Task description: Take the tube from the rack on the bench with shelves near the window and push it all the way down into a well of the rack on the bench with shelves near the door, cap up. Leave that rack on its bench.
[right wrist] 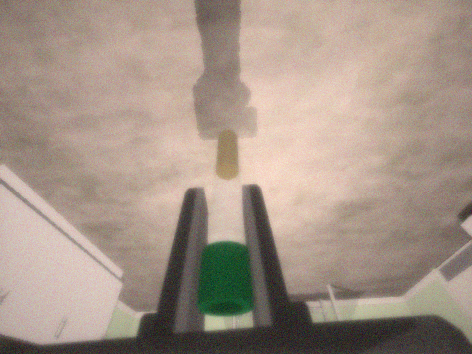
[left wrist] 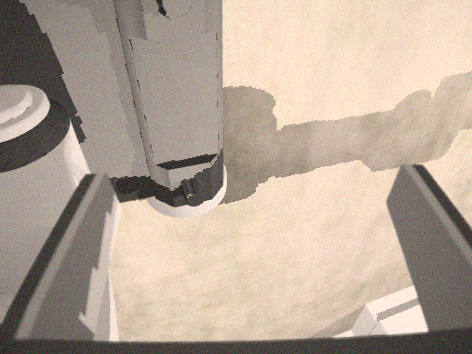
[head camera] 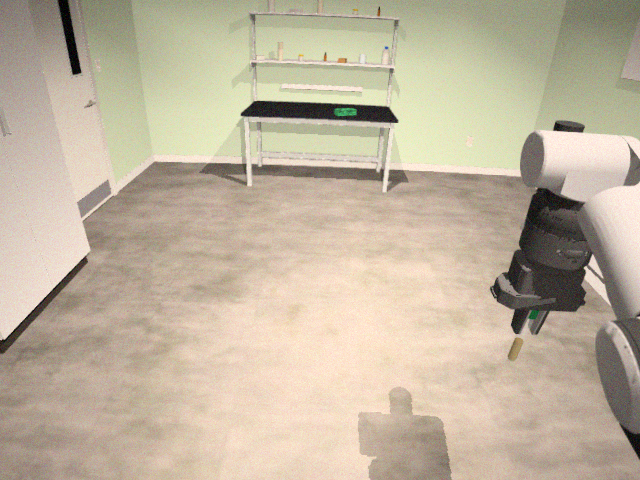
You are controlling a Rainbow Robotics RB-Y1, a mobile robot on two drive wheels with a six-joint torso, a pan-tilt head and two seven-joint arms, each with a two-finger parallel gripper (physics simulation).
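Places are measured from the robot's base along level axes (x ahead, y left, z up), in centimetres.
Where they show: left gripper, fingertip midpoint: point(left wrist: 253, 187); right gripper, fingertip midpoint: point(right wrist: 224, 198) point(head camera: 523, 330).
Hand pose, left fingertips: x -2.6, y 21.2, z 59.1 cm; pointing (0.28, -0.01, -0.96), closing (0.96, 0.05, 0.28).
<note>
After its pixels a point has its place.
A clear tube with a green cap point(head camera: 533, 314) {z 118.3, x 32.9, y -28.1 cm} point(right wrist: 226, 280) {z 118.8, x 32.9, y -28.1 cm} and a yellowish lower end is held in my right gripper point(head camera: 527, 330) {z 114.3, x 34.0, y -28.4 cm} point(right wrist: 224, 198) {z 114.3, x 34.0, y -28.4 cm}, which is shut on it, cap toward the palm and lower end pointing down over the floor. A green rack point(head camera: 345, 111) {z 79.2, x 379.4, y 7.3 cm} lies on the black-topped bench point(head camera: 289, 110) {z 76.2, x 384.4, y 64.0 cm} with shelves, against the far wall near the door. Its wells are too small to make out. My left gripper point(left wrist: 253, 187) {z 59.1, x -2.6, y 21.2 cm} is open, with no object between its fingers. The other rack does not show in the head view.
A white door point(head camera: 77, 129) {z 75.2, x 282.0, y 229.2 cm} is at the left of the head view, behind a tall white cabinet point(head camera: 36, 206) {z 61.6, x 162.8, y 175.0 cm}. Shelves point(head camera: 320, 63) {z 120.9, x 408.4, y 36.3 cm} above the bench hold several small bottles and boxes. Floor point(head camera: 289, 289) {z 0.1, x 189.7, y 32.2 cm} lies in front of the bench, with my shadow on it.
</note>
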